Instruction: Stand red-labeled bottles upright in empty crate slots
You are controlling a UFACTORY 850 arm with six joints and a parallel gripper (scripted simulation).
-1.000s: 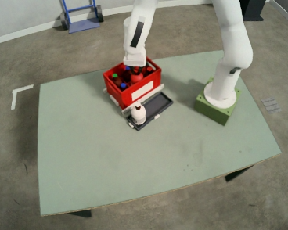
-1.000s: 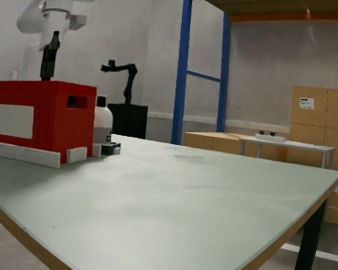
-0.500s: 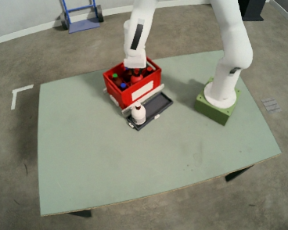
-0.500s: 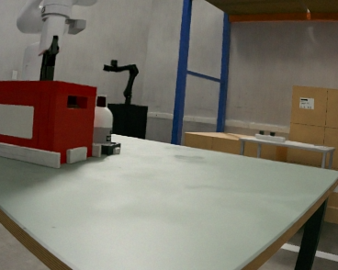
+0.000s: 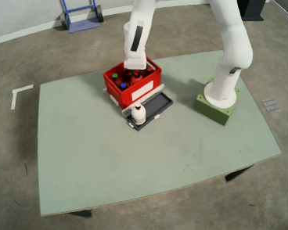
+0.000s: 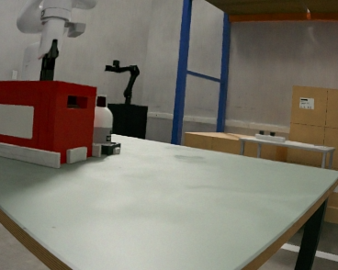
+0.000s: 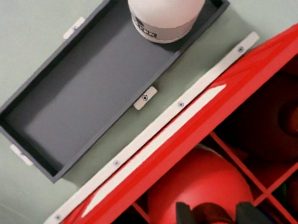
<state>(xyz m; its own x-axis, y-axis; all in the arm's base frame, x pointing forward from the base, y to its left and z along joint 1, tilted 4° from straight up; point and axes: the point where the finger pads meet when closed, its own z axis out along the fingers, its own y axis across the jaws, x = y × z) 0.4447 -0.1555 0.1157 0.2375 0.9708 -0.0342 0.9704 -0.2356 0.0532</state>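
Right now the red-capped bottle is 70 mm below my hand. Round my hand: white bottle: 180 mm to the left, 110 mm below, 20 mm ahead; then red crate: 110 mm below, 40 mm to the right, 20 mm ahead; then dark grey tray: 180 mm below, 130 mm to the left, 50 mm behind.
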